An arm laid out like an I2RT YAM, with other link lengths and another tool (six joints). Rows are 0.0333 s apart.
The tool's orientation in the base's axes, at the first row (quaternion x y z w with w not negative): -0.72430 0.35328 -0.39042 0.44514
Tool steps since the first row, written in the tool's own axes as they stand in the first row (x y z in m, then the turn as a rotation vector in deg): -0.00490 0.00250 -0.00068 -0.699 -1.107 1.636; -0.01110 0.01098 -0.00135 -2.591 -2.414 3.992; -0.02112 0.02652 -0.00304 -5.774 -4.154 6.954; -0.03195 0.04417 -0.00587 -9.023 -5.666 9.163; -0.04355 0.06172 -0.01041 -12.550 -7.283 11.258; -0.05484 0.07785 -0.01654 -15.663 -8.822 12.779; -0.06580 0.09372 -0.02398 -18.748 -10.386 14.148; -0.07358 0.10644 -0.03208 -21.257 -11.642 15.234; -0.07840 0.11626 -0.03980 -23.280 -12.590 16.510; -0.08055 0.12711 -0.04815 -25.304 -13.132 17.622; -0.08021 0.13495 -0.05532 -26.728 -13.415 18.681; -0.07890 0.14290 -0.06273 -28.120 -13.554 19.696; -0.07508 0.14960 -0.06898 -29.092 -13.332 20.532
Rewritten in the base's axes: -0.00319 0.00307 -0.00333 1.310 1.596 0.355; -0.00794 0.00515 -0.01249 2.755 4.554 0.379; -0.01644 0.00764 -0.02881 4.230 8.999 0.297; -0.02665 0.00965 -0.04693 4.974 13.141 0.213; -0.03870 0.01173 -0.06465 5.512 17.518 0.190; -0.05177 0.01346 -0.08050 5.717 21.299 0.371; -0.06581 0.01451 -0.09564 5.804 25.009 0.628; -0.07849 0.01371 -0.10688 5.848 28.010 0.830; -0.08904 0.01152 -0.11483 6.225 30.555 0.813; -0.09913 0.00645 -0.12286 6.391 32.897 0.472; -0.10658 0.00073 -0.12785 6.735 34.612 0.058; -0.11382 -0.00594 -0.13263 7.031 36.232 -0.466; -0.11872 -0.01390 -0.13597 7.297 37.297 -1.165
